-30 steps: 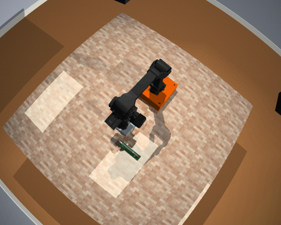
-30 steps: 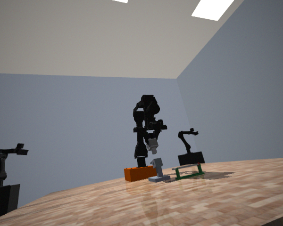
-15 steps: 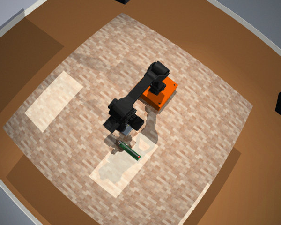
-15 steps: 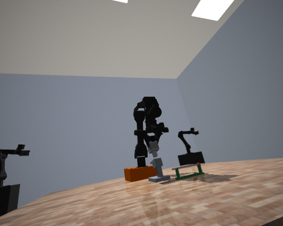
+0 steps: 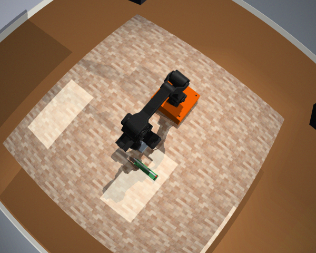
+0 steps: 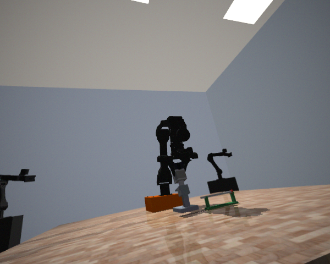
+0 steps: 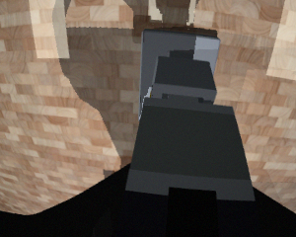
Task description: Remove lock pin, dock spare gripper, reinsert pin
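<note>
Right now the green rack is 120 mm ahead of my gripper tip, 100 mm to the left of it and 120 mm below it. From my gripper tip the other things lie so: spare gripper: right at my gripper tip; then grey mount: 100 mm below.
</note>
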